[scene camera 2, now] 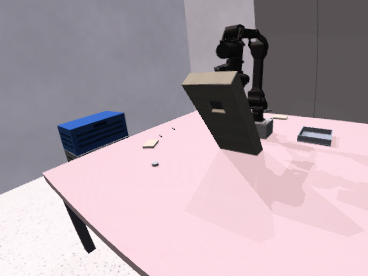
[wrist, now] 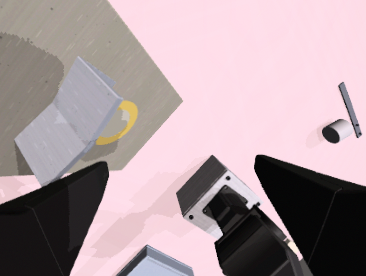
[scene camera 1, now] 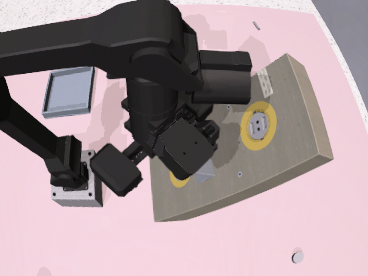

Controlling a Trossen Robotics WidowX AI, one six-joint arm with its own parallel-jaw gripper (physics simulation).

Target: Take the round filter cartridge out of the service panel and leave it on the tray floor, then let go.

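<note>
The grey-brown service panel stands tilted. A round grey part with two dark holes, perhaps the filter cartridge, sits inside a wide yellow ring on its face. A second yellow ring is partly hidden by an angled grey flap; whether it holds a cartridge is unclear. My gripper is open and empty, above the panel's lower end; in scene camera 2 it is partly behind the panel. The blue-grey tray lies apart from the panel.
The arm's base stands between panel and tray. A small pale cylinder lies beside a thin grey bar. A small round piece and a beige block lie on the table. A blue crate stands beyond its edge.
</note>
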